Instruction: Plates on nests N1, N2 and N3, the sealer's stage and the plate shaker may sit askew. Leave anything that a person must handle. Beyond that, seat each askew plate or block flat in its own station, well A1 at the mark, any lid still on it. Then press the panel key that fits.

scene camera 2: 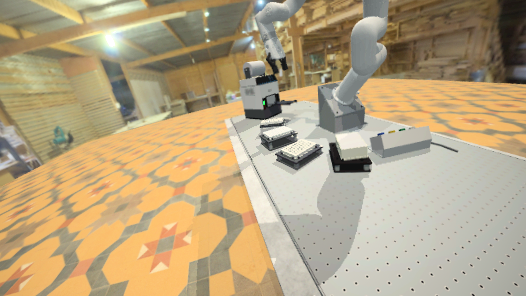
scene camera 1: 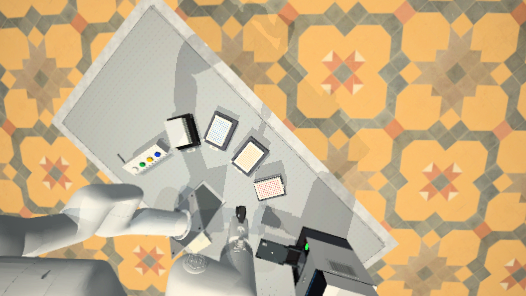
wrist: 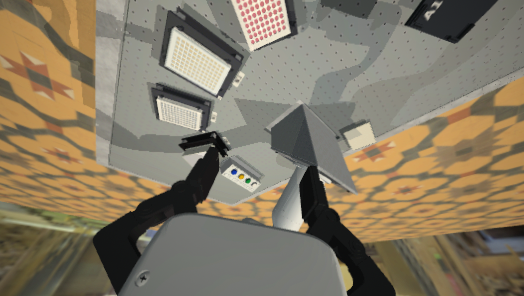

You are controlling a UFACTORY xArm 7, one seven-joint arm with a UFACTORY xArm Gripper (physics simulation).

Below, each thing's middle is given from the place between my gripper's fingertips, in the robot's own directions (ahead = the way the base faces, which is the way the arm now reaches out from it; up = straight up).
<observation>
I see the red-welled plate (wrist: 259, 30) 27 cm below my hand, 8 cm ahead of it and 6 cm to the right of it. Also, from my hand: blue-welled plate (wrist: 170, 111) (31 cm to the left, 30 cm below, 9 cm ahead); then white lidded plate (scene camera 2: 350, 146) (44 cm to the left, 28 cm below, 6 cm behind).
</observation>
